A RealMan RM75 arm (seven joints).
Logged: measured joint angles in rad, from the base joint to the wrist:
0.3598 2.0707 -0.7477 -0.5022 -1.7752 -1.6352 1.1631
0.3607 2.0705 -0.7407 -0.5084 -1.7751 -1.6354 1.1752
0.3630 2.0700 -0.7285 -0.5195 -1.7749 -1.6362 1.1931
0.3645 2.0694 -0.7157 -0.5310 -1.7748 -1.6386 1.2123
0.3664 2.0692 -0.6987 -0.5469 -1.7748 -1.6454 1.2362
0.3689 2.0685 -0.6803 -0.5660 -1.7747 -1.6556 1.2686
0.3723 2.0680 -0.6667 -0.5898 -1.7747 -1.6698 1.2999
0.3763 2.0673 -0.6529 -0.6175 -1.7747 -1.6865 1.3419
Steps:
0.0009 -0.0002 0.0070 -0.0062 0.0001 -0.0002 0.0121
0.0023 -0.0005 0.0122 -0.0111 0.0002 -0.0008 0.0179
0.0015 -0.0006 0.0128 -0.0115 0.0001 -0.0024 0.0192
0.0019 -0.0002 0.0170 -0.0159 0.0000 -0.0068 0.0239
0.0025 -0.0007 0.0184 -0.0191 0.0001 -0.0102 0.0324
0.0034 -0.0005 0.0136 -0.0238 0.0000 -0.0142 0.0313
0.0040 -0.0007 0.0138 -0.0277 0.0000 -0.0167 0.0420

